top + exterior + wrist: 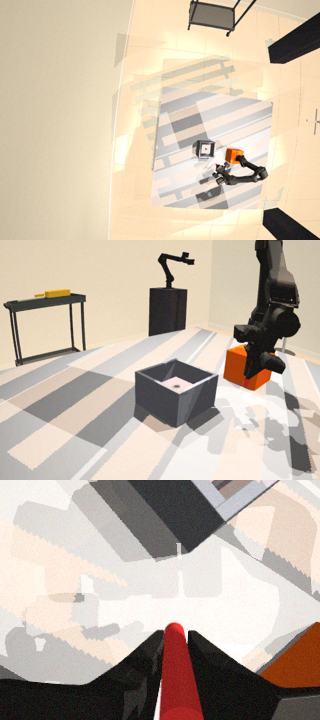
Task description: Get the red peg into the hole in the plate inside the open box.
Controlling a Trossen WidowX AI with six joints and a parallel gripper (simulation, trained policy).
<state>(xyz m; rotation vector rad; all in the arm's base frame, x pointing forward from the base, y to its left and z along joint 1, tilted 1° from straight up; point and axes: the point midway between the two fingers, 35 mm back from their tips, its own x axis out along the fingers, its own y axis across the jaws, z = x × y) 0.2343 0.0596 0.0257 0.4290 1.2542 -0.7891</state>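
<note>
Right now my gripper tip is 9 cm short of the pale plate, 16 cm to the left of it and 6 cm above it. Also, from my gripper tip: grey box: 9 cm ahead, 16 cm to the right, 8 cm below; red peg: 1 cm to the left, 1 cm above.
</note>
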